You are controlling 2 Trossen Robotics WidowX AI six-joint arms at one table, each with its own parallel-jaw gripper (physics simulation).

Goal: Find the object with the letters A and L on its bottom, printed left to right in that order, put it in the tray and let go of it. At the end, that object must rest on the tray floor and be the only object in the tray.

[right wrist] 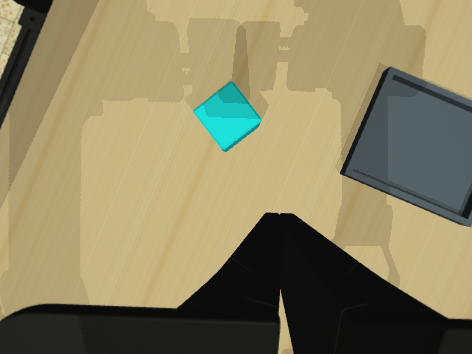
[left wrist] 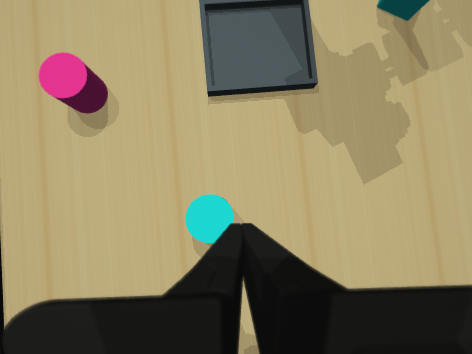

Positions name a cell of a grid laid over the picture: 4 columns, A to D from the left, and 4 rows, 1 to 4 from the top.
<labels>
my left gripper: left wrist C3; not seen in the right wrist view (out of frame)
my right gripper: right wrist C3; not seen in the left wrist view (out of frame)
cyan cylinder: left wrist B3; not seen in the right wrist view (out of frame)
magenta cylinder: left wrist A1; not seen in the right wrist view (out of frame)
</labels>
